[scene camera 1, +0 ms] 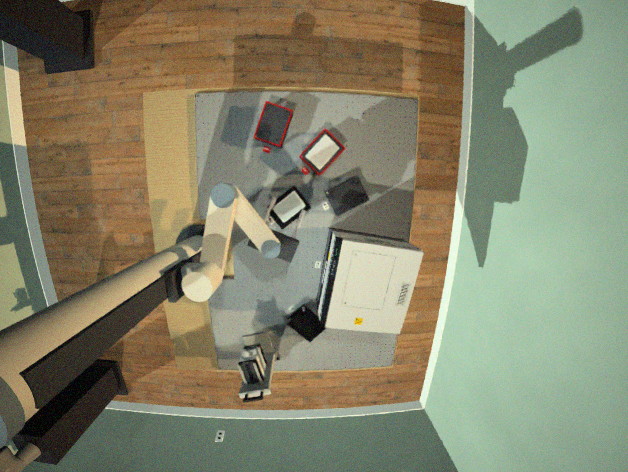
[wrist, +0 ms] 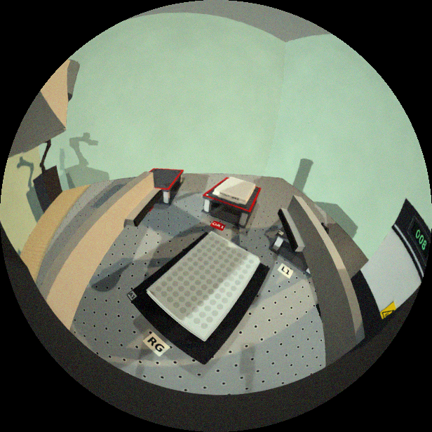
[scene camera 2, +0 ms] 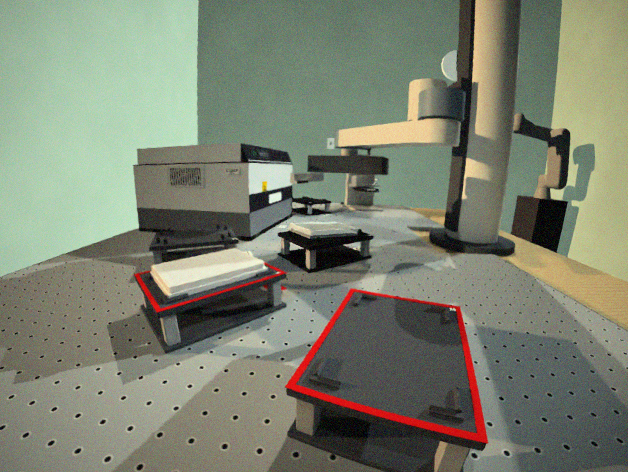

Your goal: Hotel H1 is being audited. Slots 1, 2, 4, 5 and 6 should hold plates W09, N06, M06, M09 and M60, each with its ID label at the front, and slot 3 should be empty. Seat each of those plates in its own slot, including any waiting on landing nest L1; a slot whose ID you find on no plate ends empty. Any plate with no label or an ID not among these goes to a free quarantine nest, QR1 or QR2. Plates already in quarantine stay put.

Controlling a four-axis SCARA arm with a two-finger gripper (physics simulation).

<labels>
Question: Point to a white plate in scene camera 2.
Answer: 192,275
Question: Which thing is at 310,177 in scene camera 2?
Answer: My gripper.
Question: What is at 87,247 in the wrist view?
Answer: My gripper.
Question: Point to a white plate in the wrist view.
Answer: At 233,189
</labels>
